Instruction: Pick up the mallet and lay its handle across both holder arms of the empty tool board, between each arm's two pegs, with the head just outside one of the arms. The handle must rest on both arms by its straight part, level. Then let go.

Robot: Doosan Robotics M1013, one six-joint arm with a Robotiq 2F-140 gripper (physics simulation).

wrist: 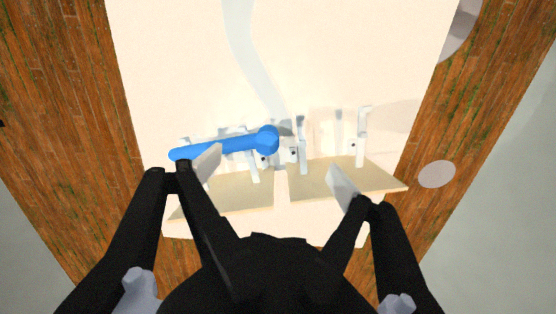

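Observation:
The blue mallet point(220, 146) is in the middle left of the wrist view. Its handle runs left across the arms of the left tan tool board point(240, 192). Its head is at the right, just beyond that board's right arm point(254, 167). Whether the handle touches both arms cannot be told; the left finger hides part of it. The right tan tool board point(325, 182) has two pale arms, a left one point(303, 157) and a right one point(360, 152), with no tool across them. My gripper point(276, 162) is wide open and empty, above the boards, its left finger overlapping the handle in view.
The pale table top point(170, 65) extends beyond the boards, with a curved arm shadow on it. Brown wooden flooring point(65, 100) borders it on both sides. A small pale disc point(436, 174) is at the right, and part of a larger disc point(452, 42) shows at the upper right.

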